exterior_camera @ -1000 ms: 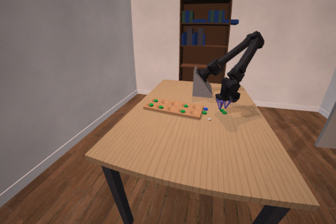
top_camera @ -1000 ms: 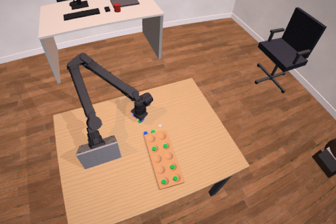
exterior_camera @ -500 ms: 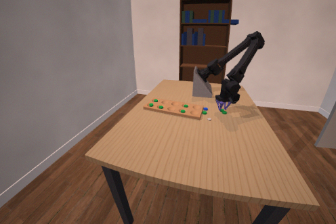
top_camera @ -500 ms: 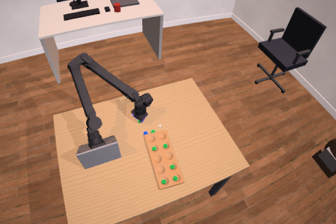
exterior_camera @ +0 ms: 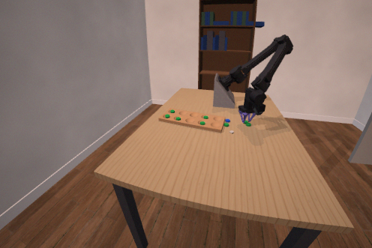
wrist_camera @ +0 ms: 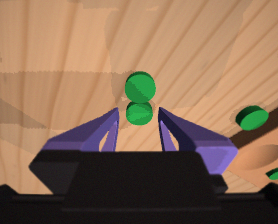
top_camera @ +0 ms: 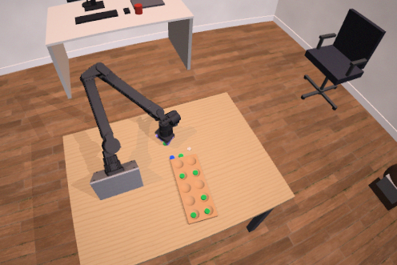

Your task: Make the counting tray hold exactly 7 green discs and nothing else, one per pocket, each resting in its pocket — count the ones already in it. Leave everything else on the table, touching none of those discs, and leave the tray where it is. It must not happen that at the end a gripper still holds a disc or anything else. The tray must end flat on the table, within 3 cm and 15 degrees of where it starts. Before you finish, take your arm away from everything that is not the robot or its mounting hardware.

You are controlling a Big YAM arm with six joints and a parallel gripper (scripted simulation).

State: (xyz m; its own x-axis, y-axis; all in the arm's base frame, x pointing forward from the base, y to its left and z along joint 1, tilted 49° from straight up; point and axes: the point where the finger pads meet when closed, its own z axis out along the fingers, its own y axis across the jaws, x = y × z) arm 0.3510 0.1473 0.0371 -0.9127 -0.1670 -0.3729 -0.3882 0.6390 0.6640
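The wooden counting tray is 320 mm to the right of my hand. Also, from my hand: blue disc (110 mm to the right, 10 mm below, 10 mm behind); white piece (110 mm ahead, 100 mm to the right, 10 mm below).
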